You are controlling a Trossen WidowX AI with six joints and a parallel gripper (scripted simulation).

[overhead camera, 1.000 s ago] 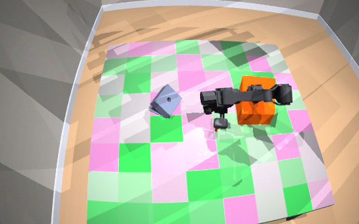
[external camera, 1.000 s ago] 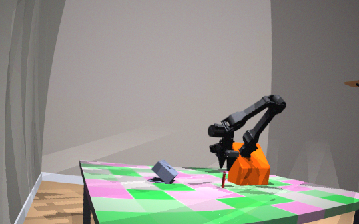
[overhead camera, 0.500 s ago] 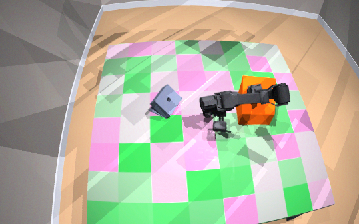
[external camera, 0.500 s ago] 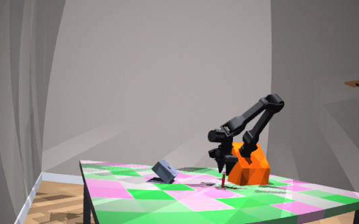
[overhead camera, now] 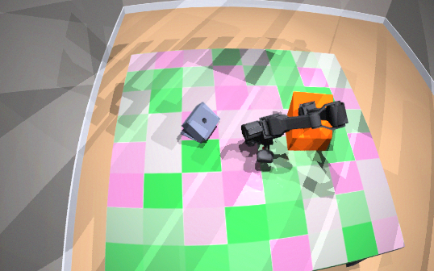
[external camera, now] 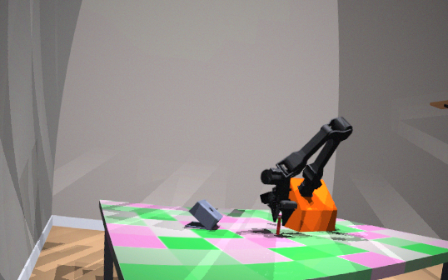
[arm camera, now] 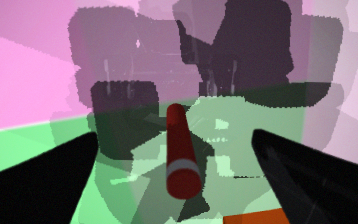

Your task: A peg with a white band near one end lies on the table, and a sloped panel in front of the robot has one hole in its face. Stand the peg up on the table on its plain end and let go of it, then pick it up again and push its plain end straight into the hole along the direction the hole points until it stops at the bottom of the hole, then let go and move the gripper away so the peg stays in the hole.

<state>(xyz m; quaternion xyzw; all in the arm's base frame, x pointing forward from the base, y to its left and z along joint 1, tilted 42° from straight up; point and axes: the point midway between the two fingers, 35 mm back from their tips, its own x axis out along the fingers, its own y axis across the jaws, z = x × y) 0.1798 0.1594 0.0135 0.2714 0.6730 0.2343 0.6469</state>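
My gripper tip is 10 mm below the red peg. Round my gripper tip: grey-blue sloped panel: 260 mm ahead, 140 mm to the right, 10 mm above.
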